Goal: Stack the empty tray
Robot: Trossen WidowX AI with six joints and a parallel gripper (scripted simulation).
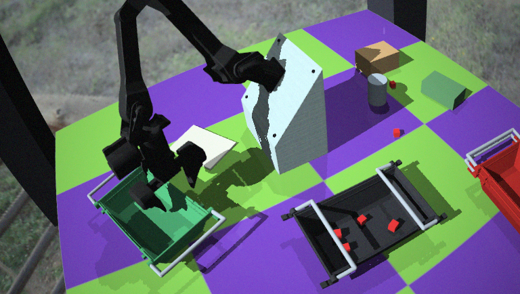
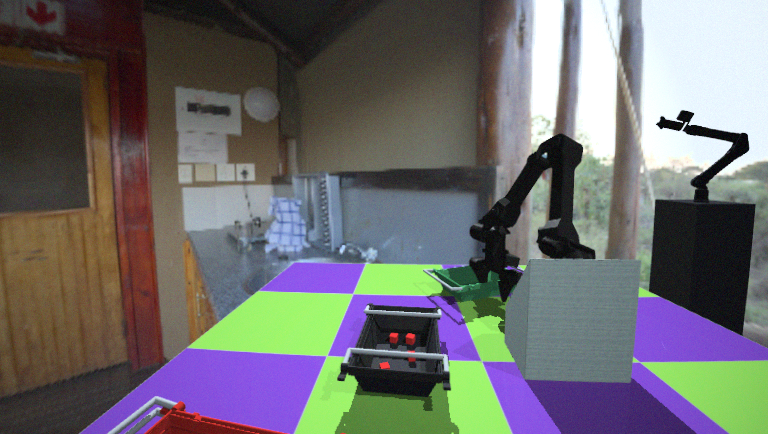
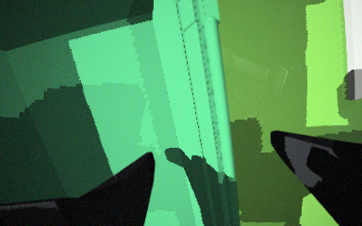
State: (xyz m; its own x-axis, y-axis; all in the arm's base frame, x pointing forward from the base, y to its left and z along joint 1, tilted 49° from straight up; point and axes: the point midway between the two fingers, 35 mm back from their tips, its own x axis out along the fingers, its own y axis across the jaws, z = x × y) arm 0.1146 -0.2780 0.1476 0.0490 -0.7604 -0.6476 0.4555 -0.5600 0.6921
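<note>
Now: gripper tip 70 mm to the left of the green tray, 40 mm short of it and 30 mm below it. From my gripper tip the other things lie so: white sheet: 150 mm behind, 90 mm to the left, 10 mm below; then orange box: 670 mm to the left, 220 mm behind, 20 mm above; then grey cylinder: 570 mm to the left, 90 mm behind, 20 mm above.
</note>
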